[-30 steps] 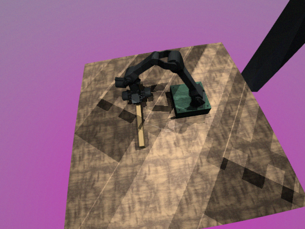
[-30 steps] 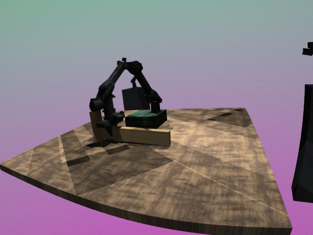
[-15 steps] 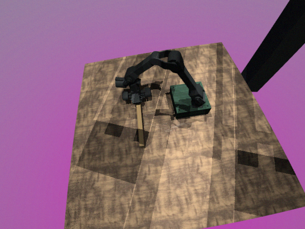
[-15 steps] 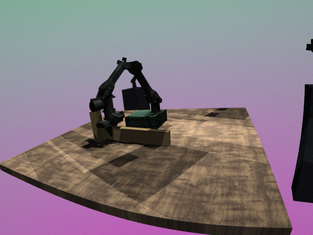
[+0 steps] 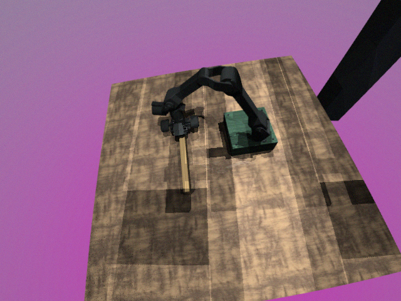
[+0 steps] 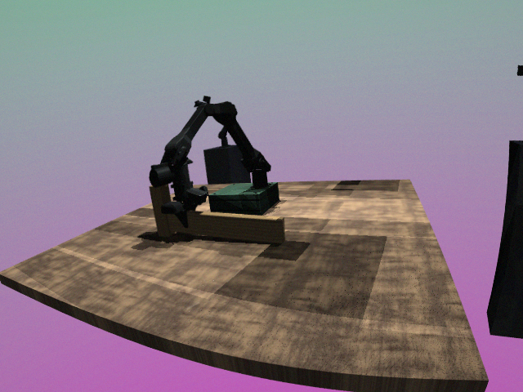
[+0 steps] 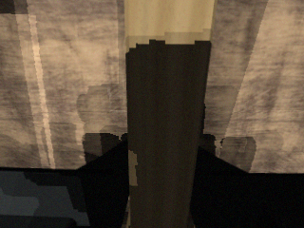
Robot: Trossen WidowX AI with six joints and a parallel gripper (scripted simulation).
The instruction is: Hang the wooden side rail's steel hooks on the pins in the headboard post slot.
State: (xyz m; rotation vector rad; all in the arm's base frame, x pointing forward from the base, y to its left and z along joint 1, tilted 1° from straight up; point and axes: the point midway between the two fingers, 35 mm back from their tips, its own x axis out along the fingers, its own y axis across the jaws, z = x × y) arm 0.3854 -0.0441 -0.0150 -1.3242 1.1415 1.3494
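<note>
Right now the headboard post is 10 cm to the right of my gripper tip, 5 cm above it and 2 cm ahead of it.
</note>
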